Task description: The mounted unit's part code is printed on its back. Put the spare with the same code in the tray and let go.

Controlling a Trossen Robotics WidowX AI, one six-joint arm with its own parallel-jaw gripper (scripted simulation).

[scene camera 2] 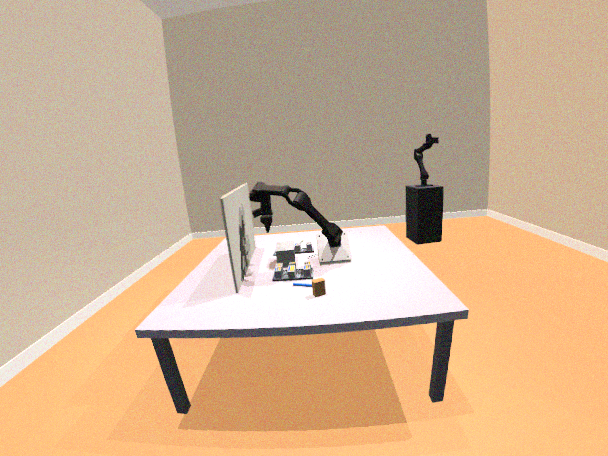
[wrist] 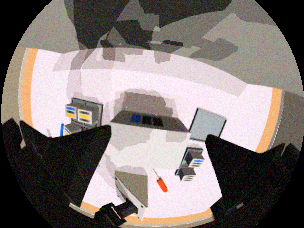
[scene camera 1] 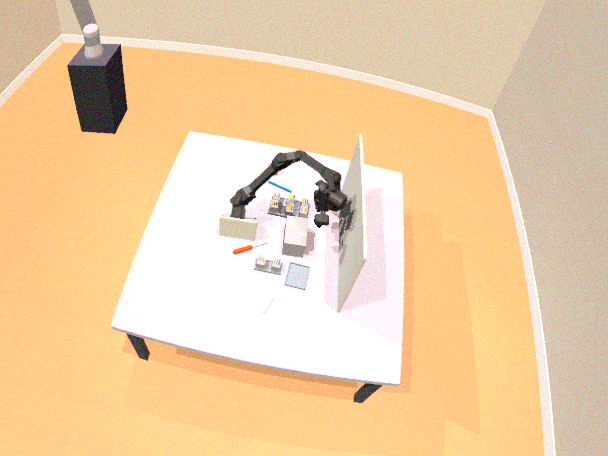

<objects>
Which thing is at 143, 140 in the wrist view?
A white block.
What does the gripper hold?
Nothing.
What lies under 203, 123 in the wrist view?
A grey-blue tray.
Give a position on an upright panel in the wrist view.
At 233, 43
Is the gripper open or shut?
Open.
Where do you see an upright panel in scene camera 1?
352, 218
</objects>
